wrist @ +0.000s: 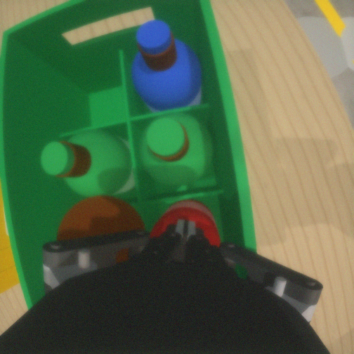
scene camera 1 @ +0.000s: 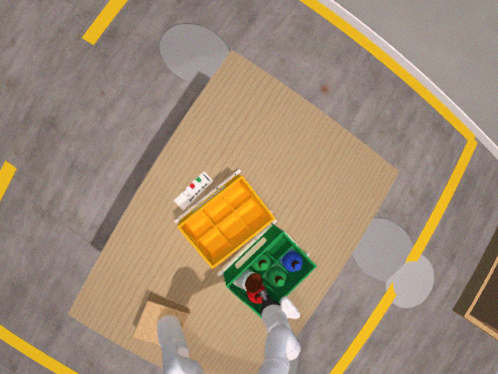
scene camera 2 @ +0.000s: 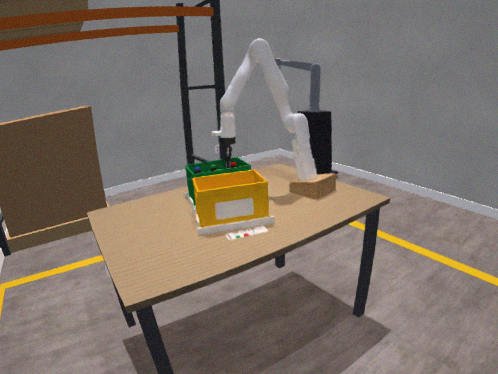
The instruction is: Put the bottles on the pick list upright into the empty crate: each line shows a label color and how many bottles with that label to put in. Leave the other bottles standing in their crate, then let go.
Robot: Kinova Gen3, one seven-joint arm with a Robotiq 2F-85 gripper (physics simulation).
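Pixels of known places: gripper, fingertip midpoint: (scene camera 1: 265, 294); arm's base at its link origin: (scene camera 1: 168, 325) (scene camera 2: 307, 178).
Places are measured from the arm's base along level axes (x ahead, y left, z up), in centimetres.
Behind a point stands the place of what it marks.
Observation:
The yellow crate (scene camera 1: 258, 197) @(x 60.3, y -3.2, z 11.2 cm) (scene camera 2: 205, 202) @(x 61.4, y 6.1, z 6.4 cm) has several empty compartments. The green crate (scene camera 2: 191, 186) @(x 52.6, y -23.1, z 3.6 cm) (wrist: 30, 100) beside it holds a blue bottle (scene camera 1: 292, 261) @(x 46.3, y -27.0, z 6.3 cm) (wrist: 167, 75), two green bottles, one (scene camera 1: 276, 276) @(x 38.6, y -24.6, z 6.3 cm) (wrist: 177, 150) beside the blue one and another (scene camera 1: 262, 263) @(x 41.1, y -16.3, z 9.8 cm) (wrist: 97, 162), a red bottle (scene camera 1: 255, 296) @(x 28.7, y -21.2, z 7.7 cm) (wrist: 187, 212) and a bottle with a brown top (scene camera 1: 253, 283) @(x 33.0, y -17.6, z 8.8 cm) (wrist: 100, 217). My gripper (scene camera 2: 228, 164) @(x 30.9, y -24.1, z 7.2 cm) (wrist: 184, 231) is shut with its fingertips together, right at the red bottle and partly hiding it; nothing is between them. The pick list (scene camera 1: 193, 190) @(x 50.5, y 16.4, z -6.2 cm) (scene camera 2: 247, 233) @(x 51.0, y 17.4, z -6.0 cm) shows red and green marks; its counts are unreadable.
The crates stand side by side on the wooden table (scene camera 1: 280, 130) @(x 87.4, y -1.0, z -6.4 cm) (scene camera 2: 160, 250) @(x 83.0, y 6.9, z -6.3 cm). The arm's wooden base block (scene camera 1: 150, 320) @(x -1.0, y 7.2, z 1.6 cm) (scene camera 2: 313, 185) @(x 6.5, y 10.3, z 0.4 cm) stands near the table's edge. Divider walls and high crate rims surround the bottles.

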